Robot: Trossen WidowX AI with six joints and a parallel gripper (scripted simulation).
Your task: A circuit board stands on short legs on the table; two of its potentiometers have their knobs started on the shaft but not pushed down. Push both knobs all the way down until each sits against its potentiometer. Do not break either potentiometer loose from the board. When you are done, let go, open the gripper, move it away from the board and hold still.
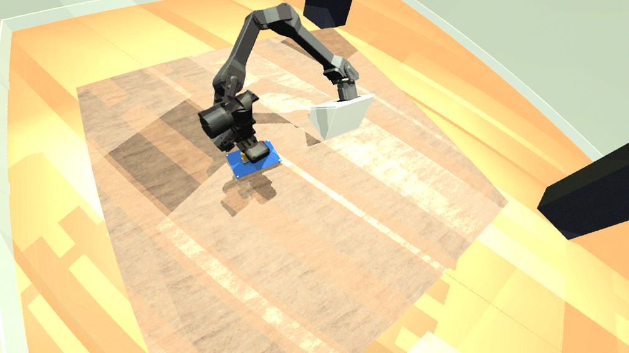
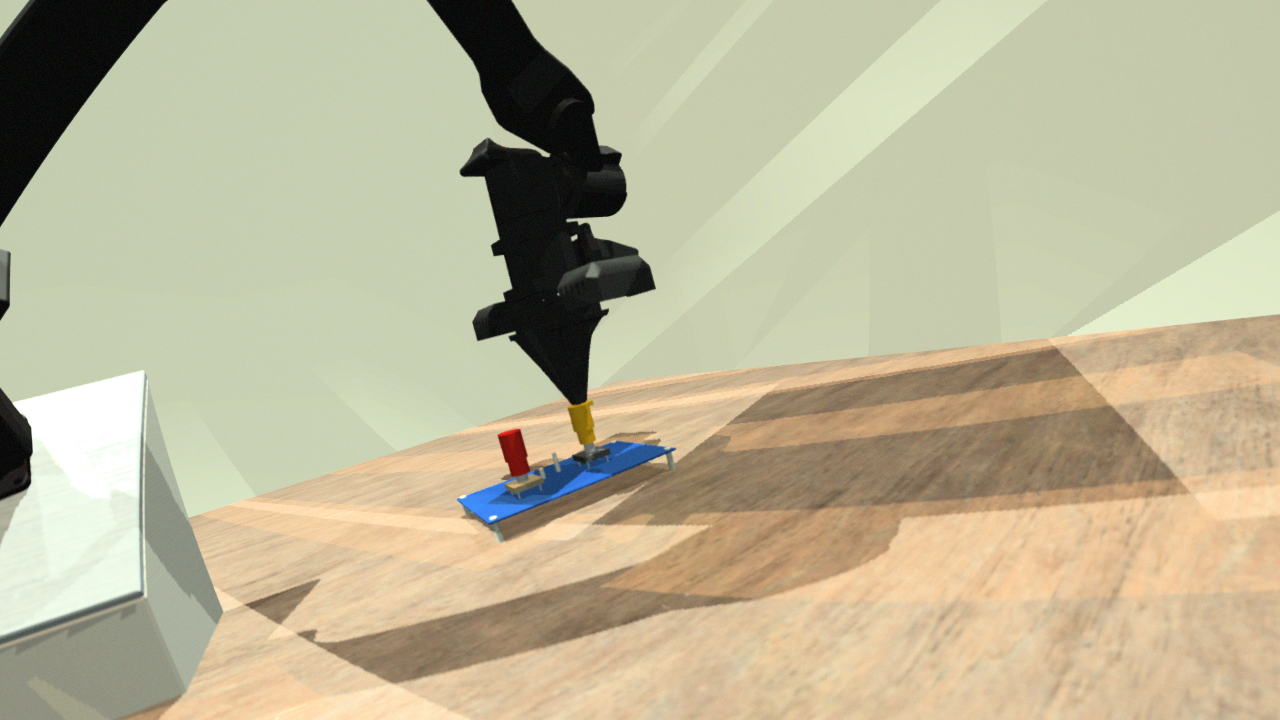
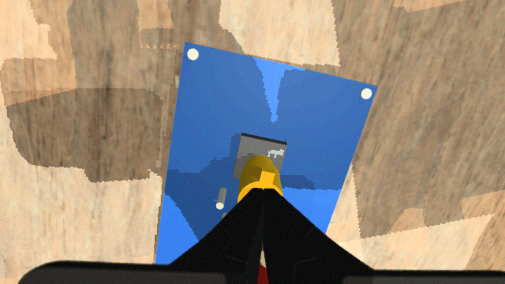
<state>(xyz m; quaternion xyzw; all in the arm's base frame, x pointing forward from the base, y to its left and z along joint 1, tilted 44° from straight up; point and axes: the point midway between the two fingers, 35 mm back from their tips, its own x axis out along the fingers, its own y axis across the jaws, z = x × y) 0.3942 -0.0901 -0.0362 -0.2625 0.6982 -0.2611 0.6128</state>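
The yellow knob is 1 cm below my gripper tip. The rest, counted from my gripper tip: red knob 7 cm behind, 2 cm below.
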